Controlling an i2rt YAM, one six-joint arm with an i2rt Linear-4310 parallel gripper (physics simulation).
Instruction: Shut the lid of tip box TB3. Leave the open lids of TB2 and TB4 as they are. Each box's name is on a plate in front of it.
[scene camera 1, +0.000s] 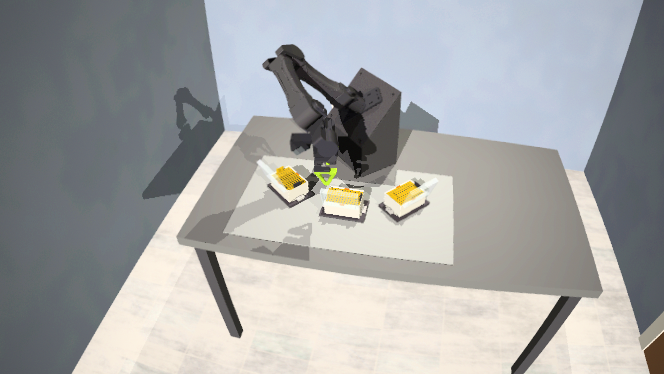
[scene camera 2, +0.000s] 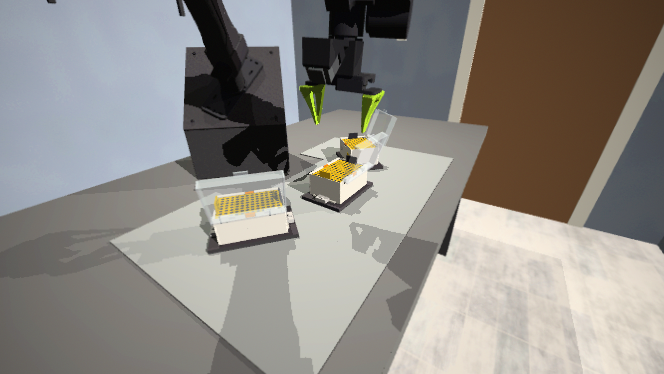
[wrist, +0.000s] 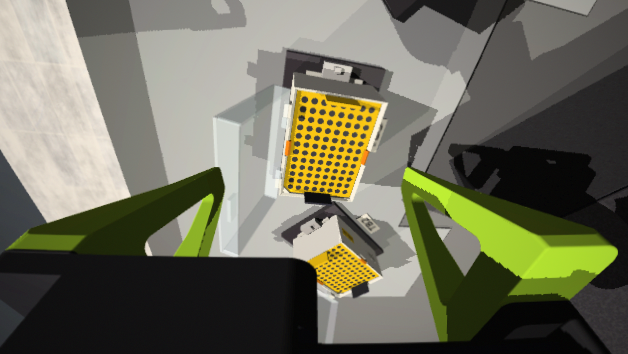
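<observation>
Tip box TB3, white with a yellow rack, is the middle box. Its clear lid stands open along the side away from the robot base. TB2 has its clear lid open. TB4 also has an open clear lid; it does not show in the wrist view. My lime gripper is open and empty, well above the table near TB3. TB3's nameplate shows at a steep angle.
The boxes stand on dark bases on a pale mat on the grey table. The robot's dark block-shaped base stands behind the mat. TB2's nameplate faces the base side.
</observation>
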